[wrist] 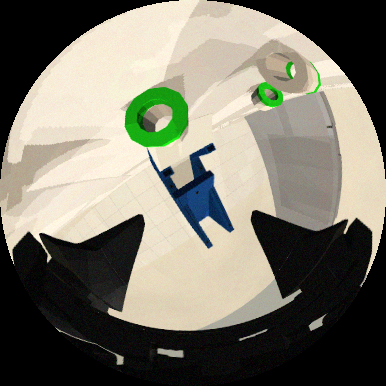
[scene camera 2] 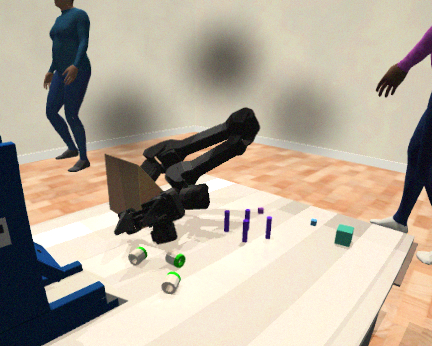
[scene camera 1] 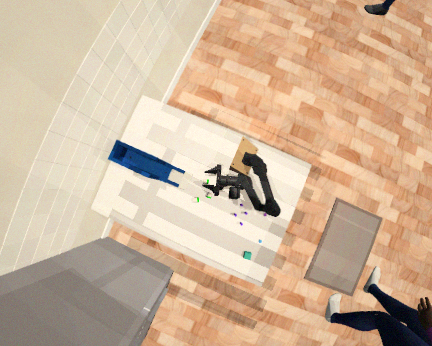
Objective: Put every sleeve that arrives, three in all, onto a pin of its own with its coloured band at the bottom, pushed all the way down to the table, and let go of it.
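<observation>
My gripper (scene camera 1: pixel 205 179) (scene camera 2: pixel 125 225) (wrist: pixel 198 218) is open and empty above the table. A pale sleeve with a green band (scene camera 1: pixel 207 182) (scene camera 2: pixel 138 255) (wrist: pixel 156 94) lies on its side below and near the fingers. A second sleeve (scene camera 1: pixel 209 195) (scene camera 2: pixel 175 259) (wrist: pixel 302 75) lies on its side beside it, its band facing away from the wrist camera. A third sleeve (scene camera 1: pixel 197 200) (scene camera 2: pixel 171 283) (wrist: pixel 273 103) lies on its side closer to the blue chute's side of the table, its band facing the wrist camera. Several purple pins (scene camera 1: pixel 241 224) (scene camera 2: pixel 268 227) stand upright with no sleeve on them.
A blue chute (scene camera 1: pixel 145 165) (scene camera 2: pixel 10 280) (wrist: pixel 200 200) stands at one end of the table. A brown board (scene camera 1: pixel 245 150) (scene camera 2: pixel 122 180) stands beside the arm. A teal block (scene camera 1: pixel 247 255) (scene camera 2: pixel 344 235), a small blue cube (scene camera 1: pixel 260 241) (scene camera 2: pixel 313 222) and a small purple cube (scene camera 1: pixel 265 214) (scene camera 2: pixel 260 210) lie beyond the pins.
</observation>
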